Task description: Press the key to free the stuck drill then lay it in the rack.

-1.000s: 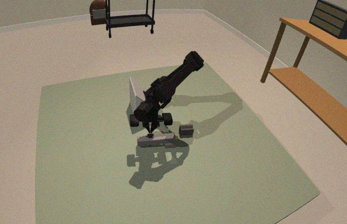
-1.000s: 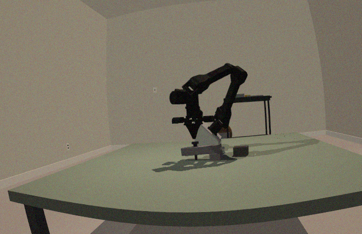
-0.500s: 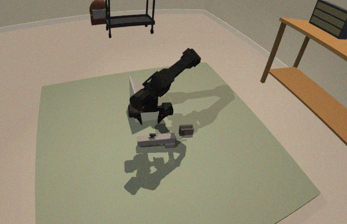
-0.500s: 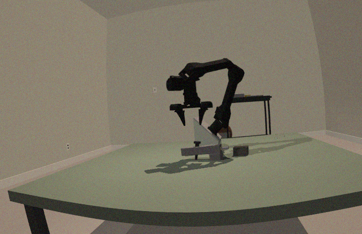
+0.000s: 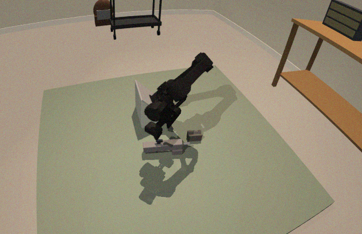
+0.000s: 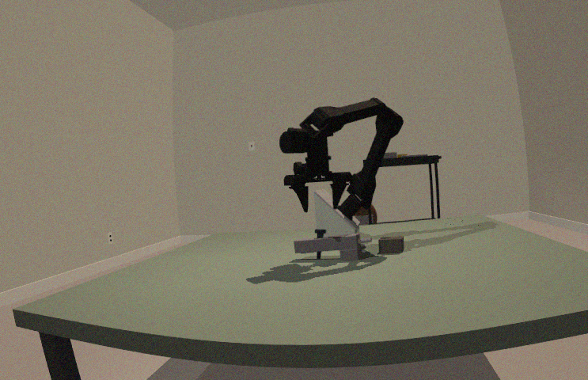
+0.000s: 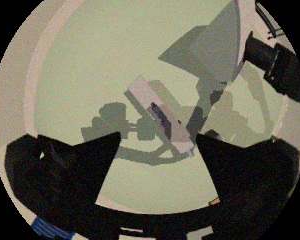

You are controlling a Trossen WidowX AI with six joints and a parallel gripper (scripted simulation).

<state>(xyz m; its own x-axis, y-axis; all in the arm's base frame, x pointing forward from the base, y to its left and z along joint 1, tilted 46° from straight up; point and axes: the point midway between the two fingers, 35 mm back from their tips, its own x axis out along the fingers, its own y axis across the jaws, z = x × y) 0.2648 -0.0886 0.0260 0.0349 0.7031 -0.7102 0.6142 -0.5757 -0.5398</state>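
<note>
Now: the drill 9 cm below my gripper tip and 7 cm to the left of it. Round my gripper tip: rack (19 cm to the left, 12 cm below, 5 cm behind); then grey block (10 cm below, 2 cm to the left, 1 cm behind); then dark key (9 cm below, 1 cm to the right, 1 cm behind).
</note>
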